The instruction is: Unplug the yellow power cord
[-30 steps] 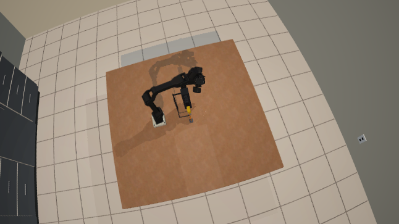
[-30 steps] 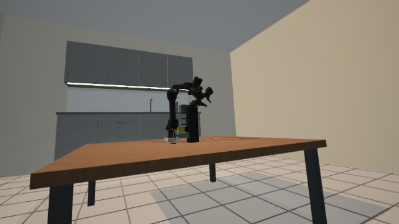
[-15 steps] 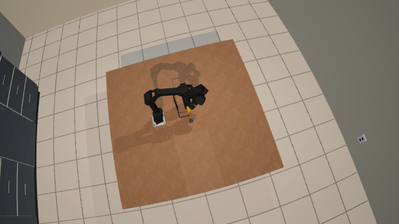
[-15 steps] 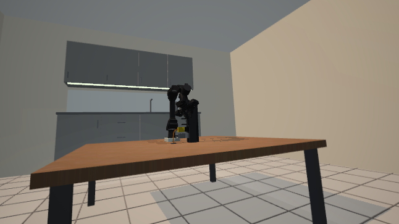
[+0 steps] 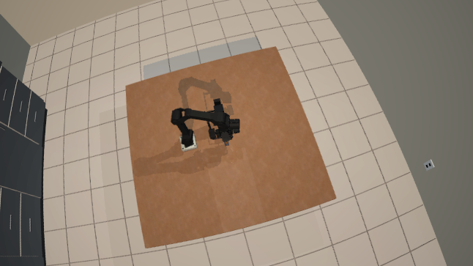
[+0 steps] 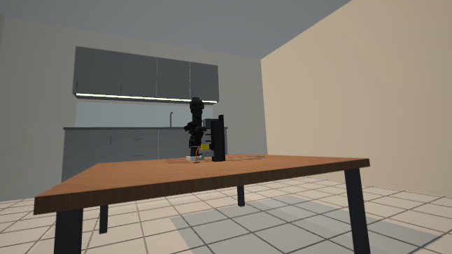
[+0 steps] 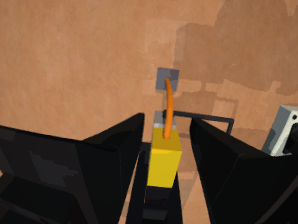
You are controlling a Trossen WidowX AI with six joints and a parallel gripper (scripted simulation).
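The yellow plug lies 70 mm to the left of my gripper tip, 10 mm below it and 10 mm ahead of it.
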